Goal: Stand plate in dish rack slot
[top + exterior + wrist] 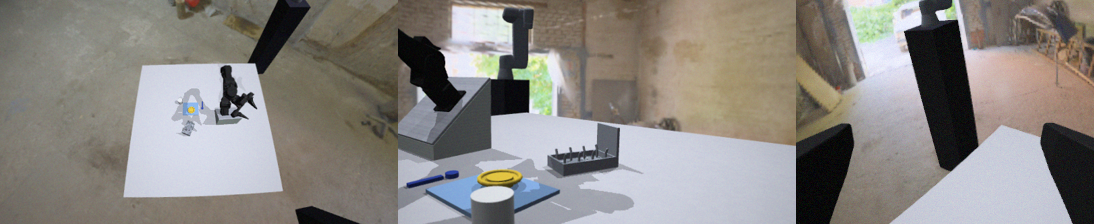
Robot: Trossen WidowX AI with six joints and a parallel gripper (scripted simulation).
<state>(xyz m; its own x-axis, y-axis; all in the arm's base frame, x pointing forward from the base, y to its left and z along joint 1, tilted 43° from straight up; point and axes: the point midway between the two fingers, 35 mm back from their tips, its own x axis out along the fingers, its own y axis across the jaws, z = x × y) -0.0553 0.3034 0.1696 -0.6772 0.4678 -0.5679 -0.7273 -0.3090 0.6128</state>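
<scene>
Now: gripper tip 380 mm short of the yellow plate, 240 mm to the left of it and 420 mm above it. Round my gripper tip: white cylinder 480 mm ahead, 340 mm to the right, 410 mm below; then blue spoon 270 mm ahead, 270 mm to the right, 430 mm below; then grey dish rack 420 mm ahead, 60 mm to the right, 410 mm below.
</scene>
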